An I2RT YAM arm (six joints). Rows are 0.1 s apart.
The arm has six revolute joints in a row. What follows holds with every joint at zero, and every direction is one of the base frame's. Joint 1 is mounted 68.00 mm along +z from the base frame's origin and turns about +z. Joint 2 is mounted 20.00 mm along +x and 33.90 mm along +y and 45.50 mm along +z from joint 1 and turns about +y. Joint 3 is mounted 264.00 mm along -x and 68.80 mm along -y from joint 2 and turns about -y. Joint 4 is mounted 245.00 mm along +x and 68.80 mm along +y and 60.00 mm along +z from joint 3 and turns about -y. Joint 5 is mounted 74.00 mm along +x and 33.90 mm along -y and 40.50 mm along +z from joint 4 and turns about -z. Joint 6 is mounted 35.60 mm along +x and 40.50 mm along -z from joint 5 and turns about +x. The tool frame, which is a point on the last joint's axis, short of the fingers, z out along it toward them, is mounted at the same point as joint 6; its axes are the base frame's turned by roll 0.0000, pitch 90.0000 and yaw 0.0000 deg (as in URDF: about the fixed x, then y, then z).
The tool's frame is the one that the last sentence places.
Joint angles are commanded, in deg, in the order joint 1, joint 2, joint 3, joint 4, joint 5, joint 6. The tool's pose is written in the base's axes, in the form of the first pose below.
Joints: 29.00, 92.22, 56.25, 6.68, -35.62, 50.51
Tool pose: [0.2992, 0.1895, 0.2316, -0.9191, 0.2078, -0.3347, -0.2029, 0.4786, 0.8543]
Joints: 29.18, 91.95, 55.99, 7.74, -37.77, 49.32
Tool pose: [0.2972, 0.1909, 0.2337, -0.9187, 0.1736, -0.3547, -0.2453, 0.4532, 0.8570]
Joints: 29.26, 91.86, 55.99, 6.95, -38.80, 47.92
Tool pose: [0.2956, 0.1912, 0.2332, -0.9206, 0.1473, -0.3617, -0.2628, 0.4514, 0.8527]
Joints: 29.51, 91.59, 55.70, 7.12, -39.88, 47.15
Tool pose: [0.2932, 0.1922, 0.2336, -0.9206, 0.1254, -0.3699, -0.2826, 0.4397, 0.8525]
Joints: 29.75, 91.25, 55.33, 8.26, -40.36, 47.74
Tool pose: [0.2915, 0.1932, 0.2354, -0.9194, 0.1241, -0.3731, -0.2909, 0.4240, 0.8577]
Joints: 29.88, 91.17, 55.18, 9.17, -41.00, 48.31
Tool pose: [0.2909, 0.1941, 0.2365, -0.9201, 0.1214, -0.3725, -0.2956, 0.4091, 0.8633]
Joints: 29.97, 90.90, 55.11, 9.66, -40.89, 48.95
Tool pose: [0.2903, 0.1943, 0.2384, -0.9193, 0.1280, -0.3722, -0.2946, 0.4032, 0.8664]
